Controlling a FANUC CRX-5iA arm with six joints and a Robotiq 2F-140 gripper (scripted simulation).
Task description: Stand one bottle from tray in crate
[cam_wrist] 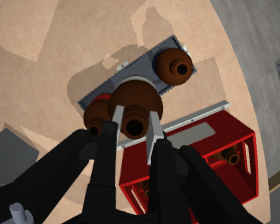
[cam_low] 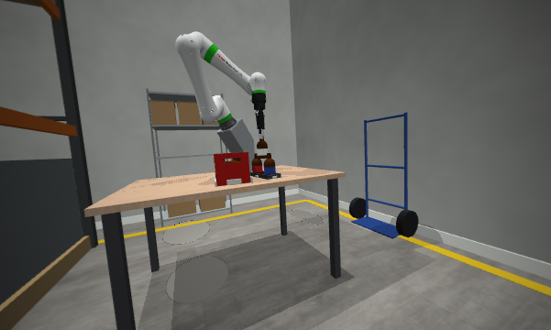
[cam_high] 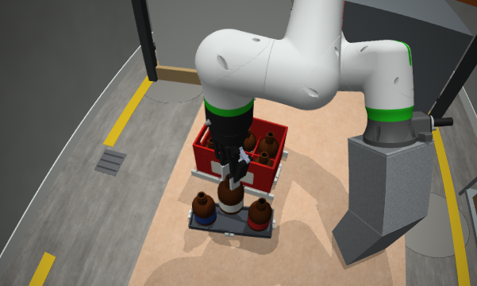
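The white-banded bottle is 9 cm below my hand. Also, from my hand: red-labelled bottle 9 cm behind, 21 cm below; then tray 28 cm below; then crate 23 cm to the right, 21 cm below.
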